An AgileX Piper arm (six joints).
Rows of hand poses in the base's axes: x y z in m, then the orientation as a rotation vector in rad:
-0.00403 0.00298 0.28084 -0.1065 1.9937 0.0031
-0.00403 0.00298 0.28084 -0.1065 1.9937 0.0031
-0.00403 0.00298 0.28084 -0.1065 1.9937 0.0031
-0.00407 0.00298 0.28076 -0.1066 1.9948 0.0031
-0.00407 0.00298 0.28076 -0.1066 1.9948 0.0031
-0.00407 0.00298 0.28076 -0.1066 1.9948 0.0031
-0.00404 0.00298 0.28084 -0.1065 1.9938 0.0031
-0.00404 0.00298 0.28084 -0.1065 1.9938 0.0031
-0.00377 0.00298 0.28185 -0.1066 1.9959 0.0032
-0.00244 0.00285 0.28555 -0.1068 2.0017 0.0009
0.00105 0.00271 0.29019 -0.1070 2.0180 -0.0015
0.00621 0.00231 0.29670 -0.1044 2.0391 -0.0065
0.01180 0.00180 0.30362 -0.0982 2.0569 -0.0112
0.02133 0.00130 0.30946 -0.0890 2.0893 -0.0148
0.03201 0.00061 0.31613 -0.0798 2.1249 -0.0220
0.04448 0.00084 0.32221 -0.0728 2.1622 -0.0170
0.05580 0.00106 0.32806 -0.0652 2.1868 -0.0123
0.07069 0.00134 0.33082 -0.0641 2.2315 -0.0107
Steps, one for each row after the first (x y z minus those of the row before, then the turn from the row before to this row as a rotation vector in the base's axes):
0.00000 0.00000 0.00000 0.0000 0.0000 0.0000
0.00000 0.00000 0.00000 0.0000 0.0000 0.0000
-0.00004 0.00000 -0.00008 -0.0001 0.0011 0.0000
0.00000 0.00000 0.00000 0.0000 0.0000 0.0000
0.00000 0.00000 0.00000 0.0000 0.0000 0.0000
0.00003 0.00000 0.00008 0.0001 -0.0010 0.0000
0.00000 0.00000 0.00000 0.0000 0.0000 0.0000
0.00027 0.00000 0.00101 0.0000 0.0021 0.0000
0.00133 -0.00013 0.00370 -0.0019 0.0057 -0.0011
0.00349 -0.00014 0.00464 -0.0023 0.0162 -0.0016
0.00516 -0.00040 0.00651 -0.0030 0.0208 -0.0049
0.00559 -0.00051 0.00692 -0.0011 0.0174 -0.0071
0.00953 -0.00050 0.00584 0.0006 0.0320 -0.0092
0.01068 -0.00069 0.00667 -0.0020 0.0351 -0.0107
0.01247 0.00023 0.00608 0.0058 0.0372 -0.0042
0.01132 0.00022 0.00585 0.0059 0.0245 -0.0044
0.01489 0.00028 0.00276 0.0009 0.0447 -0.0013

